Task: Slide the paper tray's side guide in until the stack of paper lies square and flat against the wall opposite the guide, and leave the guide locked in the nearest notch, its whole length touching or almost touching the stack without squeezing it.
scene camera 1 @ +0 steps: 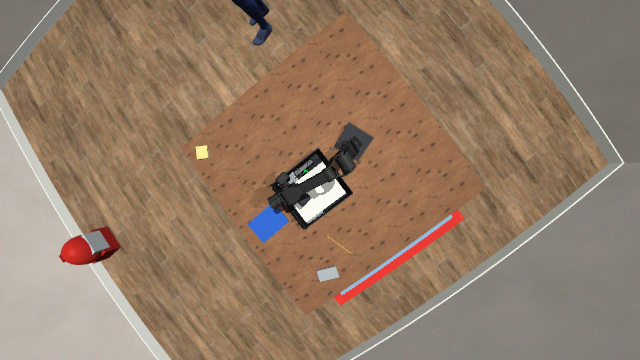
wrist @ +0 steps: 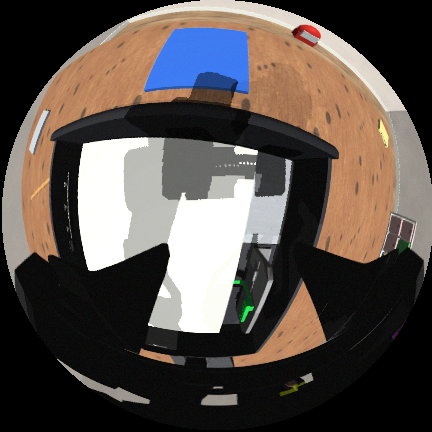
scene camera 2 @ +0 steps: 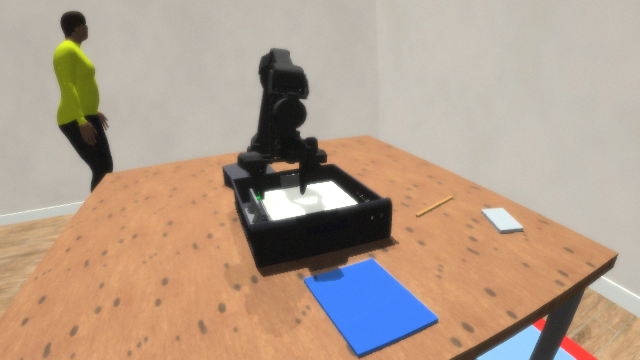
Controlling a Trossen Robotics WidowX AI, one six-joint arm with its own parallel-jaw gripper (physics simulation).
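Where they show: gripper, between the fingertips: (wrist: pixel 234 250) (scene camera 2: pixel 283 196); arm's base, origin of its link: (scene camera 1: pixel 354 144) (wrist: pixel 196 360).
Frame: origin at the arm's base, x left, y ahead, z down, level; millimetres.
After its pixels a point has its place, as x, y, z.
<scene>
The black paper tray (scene camera 1: pixel 328 210) @(171, 346, -47) (scene camera 2: pixel 320 235) @(-4, 502, -19) (wrist: pixel 314 200) @(-130, 428, -40) holds a white paper stack (scene camera 1: pixel 327 200) @(130, 319, -11) (scene camera 2: pixel 280 202) @(-14, 285, -11) (wrist: pixel 210 250) @(-30, 363, -11). The side guide (scene camera 2: pixel 256 202) @(-89, 337, -47) (wrist: pixel 261 290) @(-83, 329, -44), with a green lever (scene camera 1: pixel 306 171) (scene camera 2: pixel 259 195) @(-70, 296, -45) (wrist: pixel 246 307) @(-68, 310, -50), stands upright near one side wall. In the wrist view a strip of tray floor shows between guide and stack, so they are apart. Whether the stack touches the opposite wall is hard to tell. My gripper (scene camera 1: pixel 292 189) @(-41, 393, -72) (scene camera 2: pixel 280 183) @(-41, 393, -72) (wrist: pixel 234 250) @(-41, 393, -72) is open and empty. One finger is over the stack; the other is on the guide's side, its tip partly hidden in scene camera 2.
A blue sheet (scene camera 1: pixel 268 223) @(3, 677, 23) (scene camera 2: pixel 371 306) @(-5, 699, 22) (wrist: pixel 202 57) @(-3, 642, 22) lies beside the tray. A pencil-like stick (scene camera 1: pixel 340 244) @(378, 443, 23) (scene camera 2: pixel 434 206) @(362, 448, 26) and a pale grey block (scene camera 1: pixel 328 274) @(463, 612, 20) (scene camera 2: pixel 502 220) @(449, 624, 20) lie off the tray's opposite-wall side. A yellow square (scene camera 1: pixel 202 152) @(-592, 698, 20) (wrist: pixel 383 132) @(-587, 697, 20) lies near a table edge.
</scene>
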